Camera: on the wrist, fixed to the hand. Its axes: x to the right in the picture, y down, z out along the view.
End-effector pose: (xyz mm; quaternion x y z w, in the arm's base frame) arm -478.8 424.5 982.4 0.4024 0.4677 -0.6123 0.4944
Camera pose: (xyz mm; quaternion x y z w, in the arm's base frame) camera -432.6 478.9 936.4 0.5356 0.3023 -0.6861 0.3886
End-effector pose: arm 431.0 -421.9 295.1 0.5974 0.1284 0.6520 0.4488
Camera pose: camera 354.0 -408.9 328.5 0.6794 0.2760 0.6246 0.2686
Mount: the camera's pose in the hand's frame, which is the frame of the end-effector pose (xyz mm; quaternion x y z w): 22.8 49.4 -65.2 0.2442 0.0196 0.0276 0.9691
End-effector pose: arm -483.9 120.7 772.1 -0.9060 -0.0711 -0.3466 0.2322
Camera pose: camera -491.3 45.7 811.3 -0.8165 -0.1240 -0.3299 0.4573
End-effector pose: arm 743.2 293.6 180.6 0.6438 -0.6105 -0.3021 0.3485
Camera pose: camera 769.5 275.5 259.3 0.6981 -0.6764 -0.1215 0.2008
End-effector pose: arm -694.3 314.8 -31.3 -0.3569 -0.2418 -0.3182 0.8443
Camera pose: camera -631.9 284.0 -79.9 -0.1401 -0.2857 -0.2330 0.9189
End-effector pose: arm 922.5 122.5 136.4 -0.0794 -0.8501 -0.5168 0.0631
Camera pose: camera 911.7 88.5 213.5 -0.0749 -0.9466 -0.2931 0.1115
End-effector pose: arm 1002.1 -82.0 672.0 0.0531 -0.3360 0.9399 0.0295
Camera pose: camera 969.8 -78.3 593.6 -0.0310 0.0970 -0.9948 0.0037
